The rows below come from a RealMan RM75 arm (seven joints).
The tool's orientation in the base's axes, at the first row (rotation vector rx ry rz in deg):
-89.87 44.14 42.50
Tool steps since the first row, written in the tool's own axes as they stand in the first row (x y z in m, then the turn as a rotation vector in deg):
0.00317 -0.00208 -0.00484 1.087 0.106 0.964
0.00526 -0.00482 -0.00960 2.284 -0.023 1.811
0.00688 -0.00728 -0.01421 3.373 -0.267 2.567
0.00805 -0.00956 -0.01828 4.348 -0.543 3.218
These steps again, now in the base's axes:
0.00374 -0.00482 -0.00080 0.504 0.866 -1.058
0.00738 -0.00941 -0.00035 1.268 1.631 -2.056
0.01052 -0.01384 0.00030 2.066 2.327 -2.890
0.01322 -0.01773 0.00114 2.829 2.930 -3.601

